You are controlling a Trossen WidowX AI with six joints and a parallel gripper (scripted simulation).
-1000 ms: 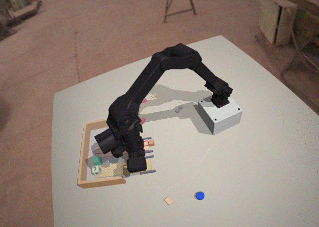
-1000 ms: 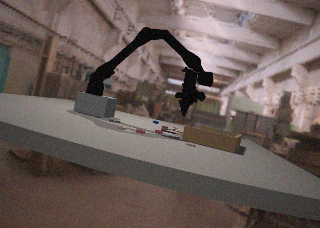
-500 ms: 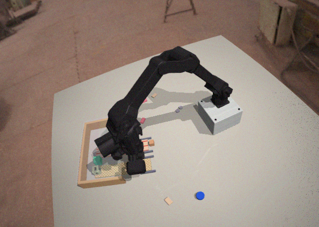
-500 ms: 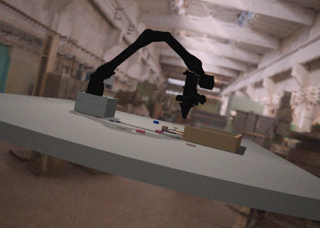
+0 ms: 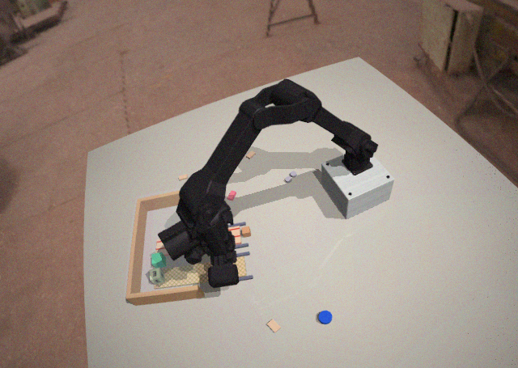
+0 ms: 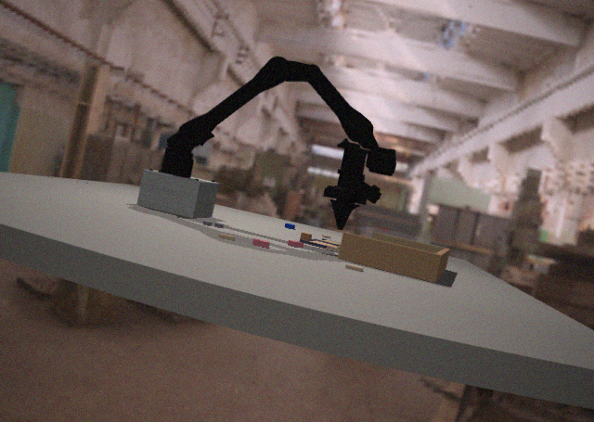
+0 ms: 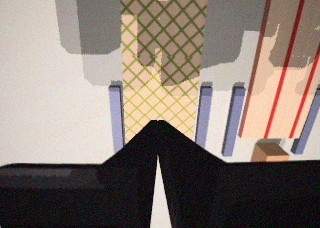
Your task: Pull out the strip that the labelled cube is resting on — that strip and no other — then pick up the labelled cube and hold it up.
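The tan cross-hatched strip lies 90 mm ahead of my gripper tip, 30 mm to the right of it and 40 mm below it. The rest, counted from my gripper tip: tan tile: 30 mm behind, 180 mm to the left, 40 mm below; labelled cube: 190 mm ahead, 60 mm to the right, 20 mm below; orange block: 70 mm behind, 80 mm to the right, 30 mm below.
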